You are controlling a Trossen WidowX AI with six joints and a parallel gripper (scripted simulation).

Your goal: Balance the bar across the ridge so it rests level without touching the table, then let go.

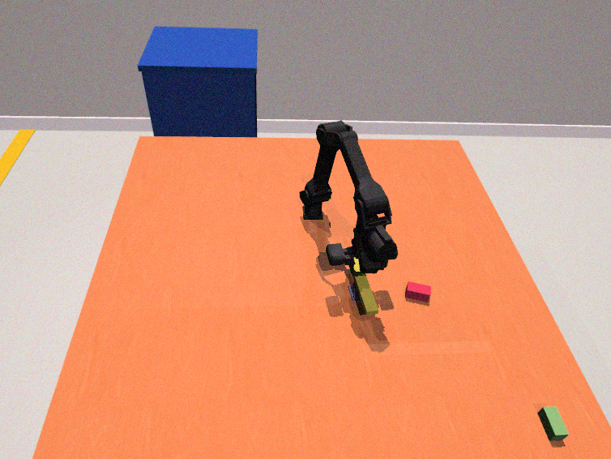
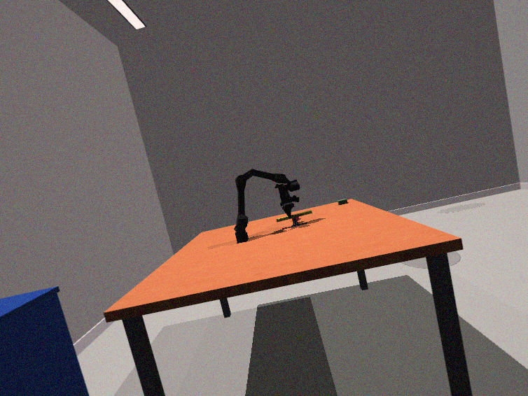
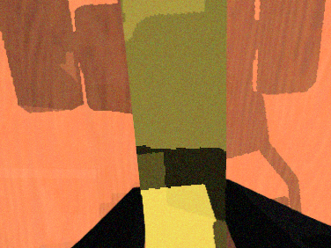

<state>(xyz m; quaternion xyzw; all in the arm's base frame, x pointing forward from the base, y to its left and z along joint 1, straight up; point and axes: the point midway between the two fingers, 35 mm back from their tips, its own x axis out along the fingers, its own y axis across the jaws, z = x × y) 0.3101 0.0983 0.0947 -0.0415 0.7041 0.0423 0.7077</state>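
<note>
My gripper tip is now 3 cm short of the yellow bar. Round my gripper tip: red block 4 cm ahead, 17 cm to the left, 4 cm below; then green block 43 cm ahead, 40 cm to the left, 4 cm below.
</note>
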